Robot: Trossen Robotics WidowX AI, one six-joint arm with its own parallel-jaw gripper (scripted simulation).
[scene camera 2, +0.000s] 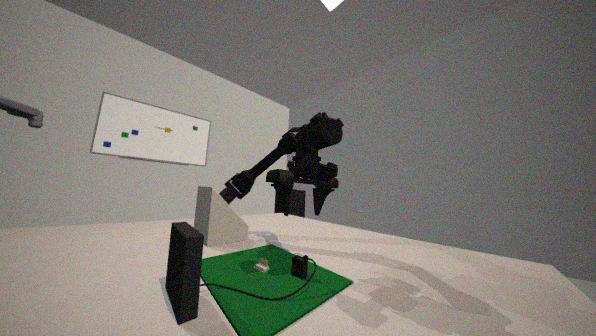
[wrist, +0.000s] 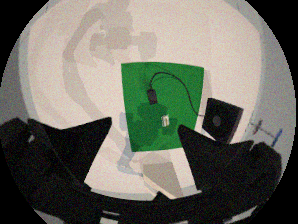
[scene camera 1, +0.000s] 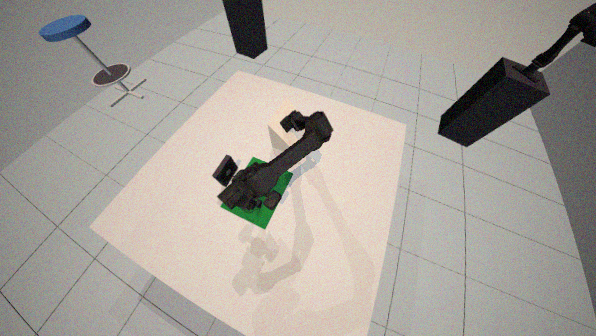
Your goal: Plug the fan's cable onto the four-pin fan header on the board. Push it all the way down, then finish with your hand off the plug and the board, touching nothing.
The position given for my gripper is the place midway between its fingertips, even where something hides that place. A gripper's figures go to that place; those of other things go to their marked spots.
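Labels:
My gripper [wrist: 145, 124] is 0.10 m from the lens, and then there's a black fan [wrist: 223, 118] that's 0.27 m from the lens.

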